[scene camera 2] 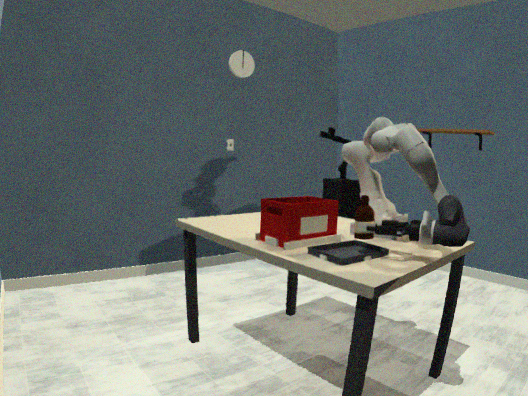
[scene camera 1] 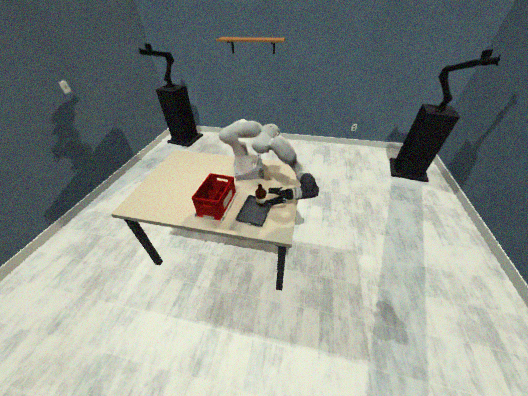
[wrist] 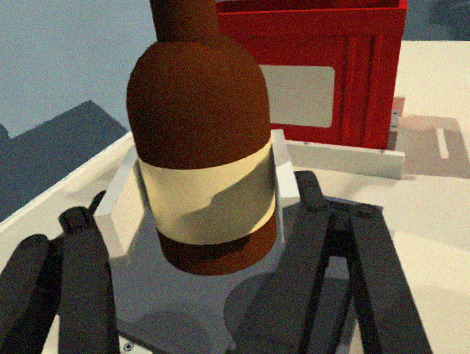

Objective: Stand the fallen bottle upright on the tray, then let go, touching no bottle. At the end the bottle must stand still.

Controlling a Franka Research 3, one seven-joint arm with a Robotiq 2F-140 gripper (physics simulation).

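Note:
The brown bottle with a cream label (scene camera 1: 260, 192) (scene camera 2: 364, 215) (wrist: 200, 110) looks upright in both scene views, with its neck up. My gripper (scene camera 1: 264, 198) (scene camera 2: 364, 228) (wrist: 209, 159) lies about level and is shut on the bottle, one pale pad on each side of the label. The dark grey tray (scene camera 1: 252, 215) (scene camera 2: 345, 252) (wrist: 135, 280) lies flat on the table; in the wrist view its floor shows below and around the bottle's base. The base is low, near the tray's robot-side edge. Whether it touches the tray floor I cannot tell.
A red crate (scene camera 1: 214, 196) (scene camera 2: 299, 220) (wrist: 370, 75) stands on the table (scene camera 1: 170, 185) (scene camera 2: 225, 226) beside the tray, with low pale strips (scene camera 2: 312, 242) (wrist: 350, 159) along its foot. The arm's base stands at the table's back. Two black pedestals (scene camera 1: 177, 112) (scene camera 1: 425, 140) stand behind the table.

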